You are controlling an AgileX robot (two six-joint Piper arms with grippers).
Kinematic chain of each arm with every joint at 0, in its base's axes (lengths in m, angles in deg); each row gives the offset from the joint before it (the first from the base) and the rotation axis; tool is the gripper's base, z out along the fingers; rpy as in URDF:
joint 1: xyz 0 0 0.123 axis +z
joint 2: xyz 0 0 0 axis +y
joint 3: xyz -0.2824 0 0.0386 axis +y
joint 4: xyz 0.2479 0 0.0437 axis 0.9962 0 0.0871
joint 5: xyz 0 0 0 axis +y
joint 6: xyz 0.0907 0 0.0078 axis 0.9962 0 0.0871
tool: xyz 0 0 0 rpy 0 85 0
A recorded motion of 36 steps. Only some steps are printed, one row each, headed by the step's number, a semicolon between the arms.
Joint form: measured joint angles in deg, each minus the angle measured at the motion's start. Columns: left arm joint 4, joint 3, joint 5, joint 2, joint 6, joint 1; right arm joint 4, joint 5, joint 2, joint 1, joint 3, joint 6.
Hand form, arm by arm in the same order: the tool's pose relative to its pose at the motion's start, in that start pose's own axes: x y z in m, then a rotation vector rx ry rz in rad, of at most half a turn. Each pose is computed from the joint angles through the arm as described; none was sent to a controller.
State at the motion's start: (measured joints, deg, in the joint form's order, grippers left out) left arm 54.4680 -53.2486 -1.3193 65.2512 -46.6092 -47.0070; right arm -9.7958 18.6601 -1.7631 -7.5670 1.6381 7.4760
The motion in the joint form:
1: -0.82 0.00 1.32 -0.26 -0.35 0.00; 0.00 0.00 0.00 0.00 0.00 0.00
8: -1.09 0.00 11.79 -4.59 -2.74 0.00; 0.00 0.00 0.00 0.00 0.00 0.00
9: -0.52 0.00 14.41 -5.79 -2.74 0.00; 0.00 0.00 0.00 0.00 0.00 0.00
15: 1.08 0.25 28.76 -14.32 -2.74 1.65; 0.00 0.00 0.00 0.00 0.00 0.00
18: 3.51 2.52 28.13 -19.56 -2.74 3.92; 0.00 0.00 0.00 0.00 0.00 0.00
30: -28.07 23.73 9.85 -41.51 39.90 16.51; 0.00 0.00 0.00 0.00 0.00 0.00
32: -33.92 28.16 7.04 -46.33 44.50 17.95; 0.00 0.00 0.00 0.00 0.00 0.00
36: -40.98 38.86 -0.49 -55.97 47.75 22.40; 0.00 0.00 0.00 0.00 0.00 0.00
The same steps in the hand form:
1: 0.0004 0.0016 -0.0013 -0.0175 0.0112 -0.0204; 0.0000 0.0000 0.0000 0.0000 0.0000 0.0000
8: -0.0043 0.0153 -0.0242 -0.1600 0.0593 -0.0718; 0.0000 0.0000 0.0000 0.0000 0.0000 0.0000
9: -0.0057 0.0188 -0.0310 -0.1969 0.0687 -0.0651; 0.0000 0.0000 0.0000 0.0000 0.0000 0.0000
15: -0.0143 0.0423 -0.0822 -0.4301 0.0946 -0.0781; 0.0000 0.0000 0.0000 0.0000 0.0000 0.0000
18: -0.0152 0.0477 -0.1083 -0.4784 0.0356 -0.0488; 0.0000 0.0000 0.0000 0.0000 0.0000 0.0000
30: 0.0539 0.0226 -0.1704 -0.4013 -0.0700 0.1877; 0.0000 0.0000 0.0000 0.0000 0.0000 0.0000
32: 0.0693 0.0159 -0.1803 -0.4057 -0.1203 0.1775; 0.0000 0.0000 0.0000 0.0000 0.0000 0.0000
36: 0.1094 0.0052 -0.1933 -0.4567 -0.2273 0.1390; 0.0000 0.0000 0.0000 0.0000 0.0000 0.0000

